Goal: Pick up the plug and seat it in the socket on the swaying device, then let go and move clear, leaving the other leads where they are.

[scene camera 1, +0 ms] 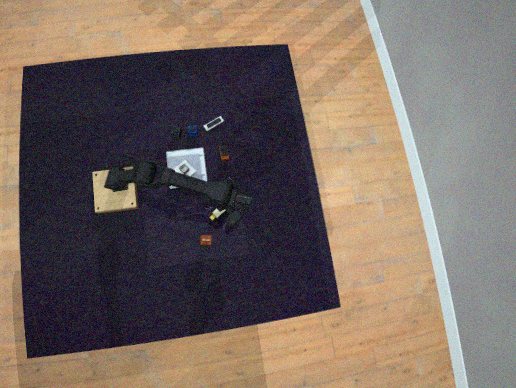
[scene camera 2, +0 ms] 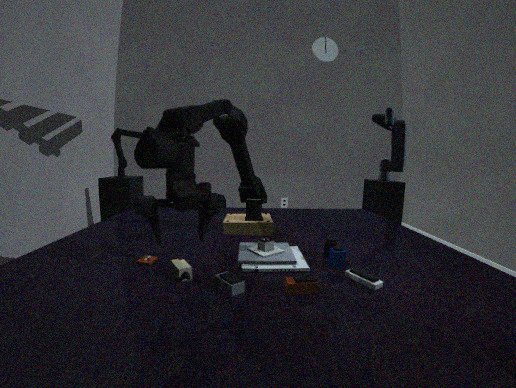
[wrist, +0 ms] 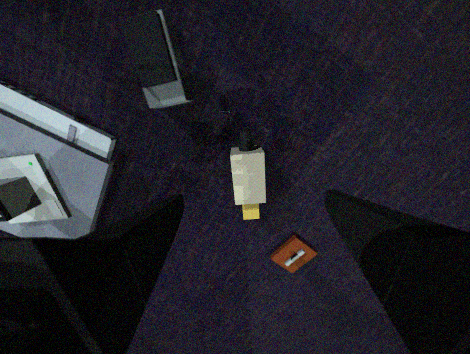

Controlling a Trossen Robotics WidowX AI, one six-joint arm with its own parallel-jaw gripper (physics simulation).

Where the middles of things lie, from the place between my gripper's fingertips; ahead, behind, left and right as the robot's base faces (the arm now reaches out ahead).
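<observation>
Plug (wrist: 247,161): 70 mm below my hand, 10 mm behind, 10 mm to the right of it. Device (scene camera 2: 265,256): 50 mm below my hand, 120 mm behind, 200 mm to the left of it. Of the things named here, going by their middles, plug nearest to my hand.
</observation>
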